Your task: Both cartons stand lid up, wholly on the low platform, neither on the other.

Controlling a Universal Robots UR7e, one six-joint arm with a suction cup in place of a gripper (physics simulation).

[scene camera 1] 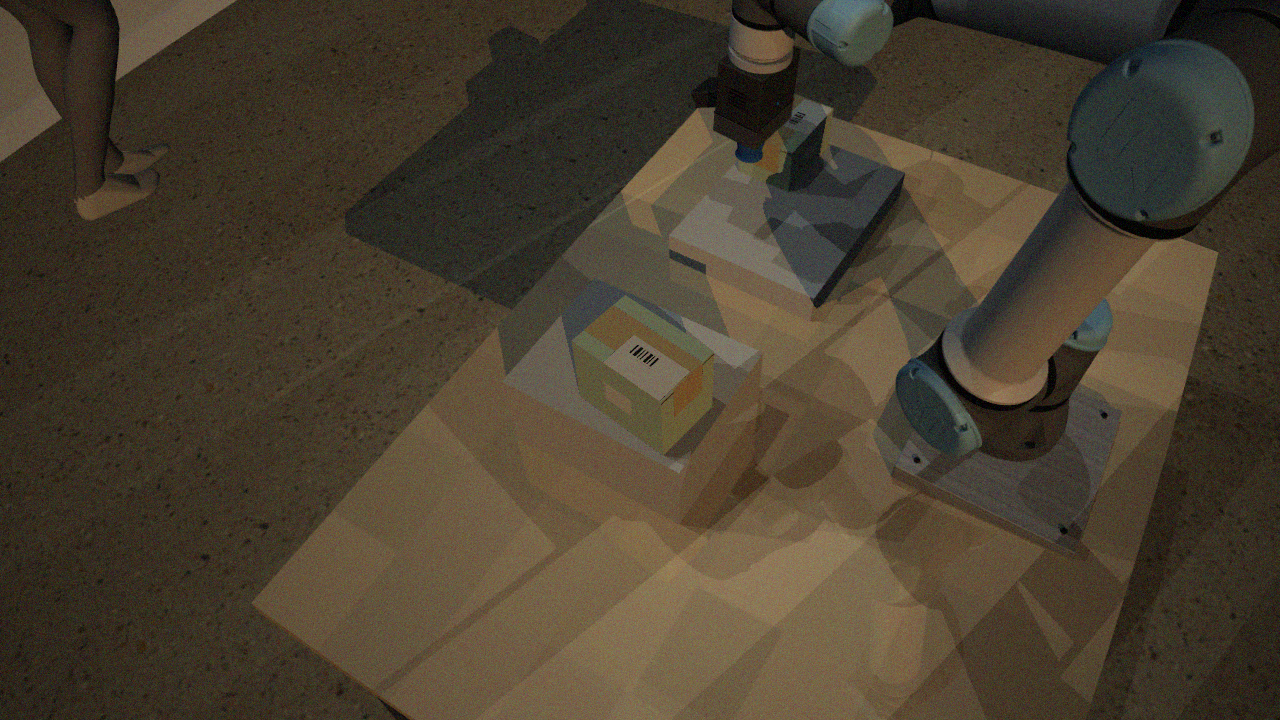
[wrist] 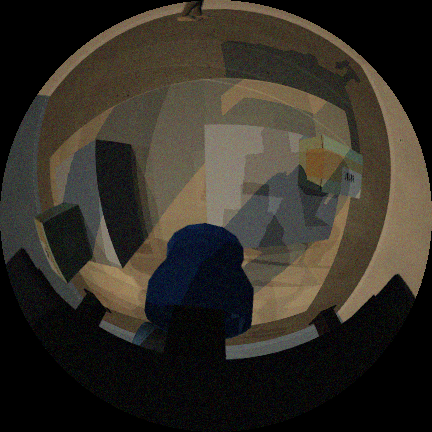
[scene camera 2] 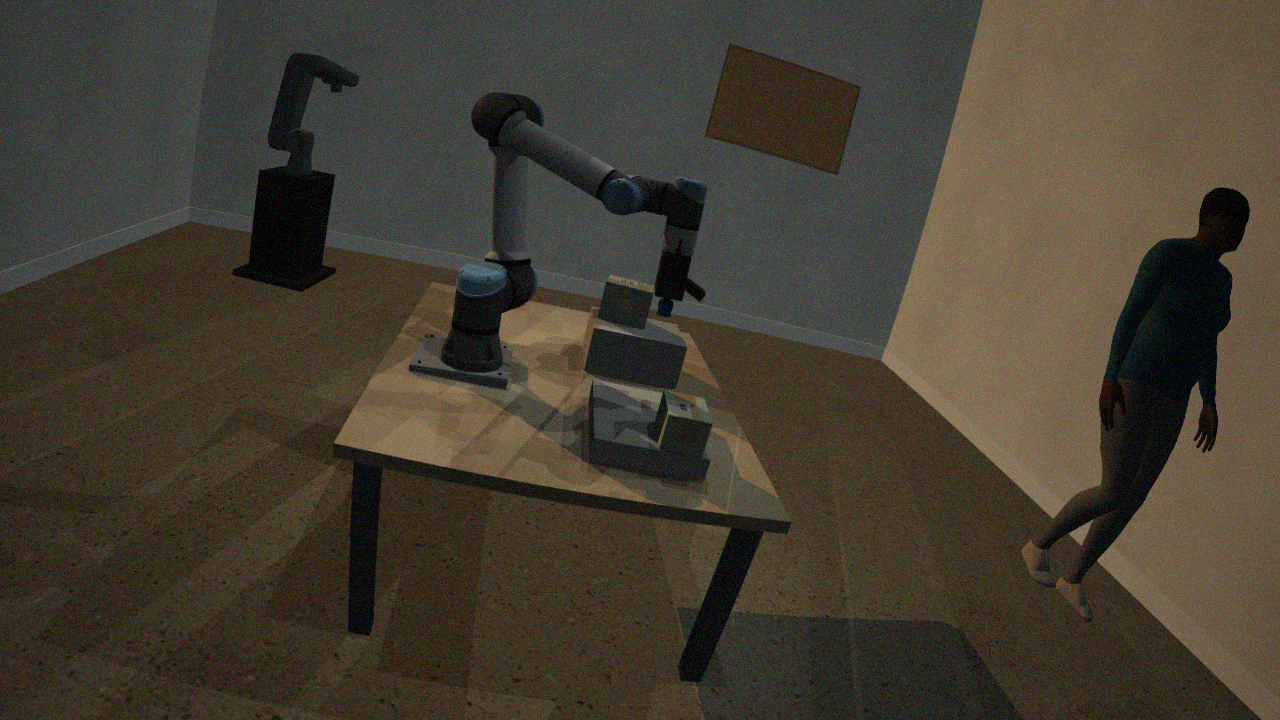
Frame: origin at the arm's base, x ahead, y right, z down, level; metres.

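Seen in the pictures: hand at its tool point: (scene camera 1: 749, 153) (wrist: 203, 258) (scene camera 2: 663, 314); arm's base at its link origin: (scene camera 2: 471, 360).
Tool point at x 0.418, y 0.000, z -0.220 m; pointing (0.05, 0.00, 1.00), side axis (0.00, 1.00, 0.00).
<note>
Pixels of each thing's top centre, then the offset from my tool point to it. Level surfaces: height alone.
- green carton with an orange strip, top centre: (scene camera 1: 642, 345) (wrist: 46, 250) (scene camera 2: 631, 283) dx -0.077, dy -0.321, dz +0.019 m
- tall platform at its top centre: (scene camera 1: 633, 367) (wrist: 76, 212) (scene camera 2: 637, 325) dx -0.033, dy -0.289, dz +0.122 m
- carton at its top centre: (scene camera 1: 787, 120) (wrist: 346, 170) (scene camera 2: 687, 406) dx +0.075, dy +0.229, dz +0.118 m
- low platform at its top centre: (scene camera 1: 791, 202) (wrist: 288, 191) (scene camera 2: 647, 416) dx +0.010, dy +0.147, dz +0.194 m
- wooden table at its surface level: dz +0.242 m
One green carton with an orange strip (scene camera 1: 644, 380) (scene camera 2: 626, 301) (wrist: 67, 242) stands on the tall platform (scene camera 1: 599, 461) (scene camera 2: 635, 356) (wrist: 117, 200). Its lid, with a white barcode label, faces up in scene camera 1. The other carton (scene camera 1: 802, 152) (scene camera 2: 684, 425) (wrist: 325, 165) stands near one edge of the low platform (scene camera 1: 845, 219) (scene camera 2: 626, 450) (wrist: 225, 165), label face up. It is partly hidden behind my wrist in scene camera 1. The cartons are apart. My gripper, a blue suction cup (scene camera 1: 749, 155) (scene camera 2: 665, 308) (wrist: 205, 240), is open, holds nothing and hangs in the air, clear of both cartons.
Both platforms stand on the wooden table (scene camera 1: 465, 528) (scene camera 2: 501, 461), with a gap between them. My arm's base plate (scene camera 1: 1002, 492) (scene camera 2: 429, 361) is bolted beside them. A person (scene camera 2: 1163, 331) stands away from the table. Another arm on a black pedestal (scene camera 2: 290, 223) stands farther back.
</note>
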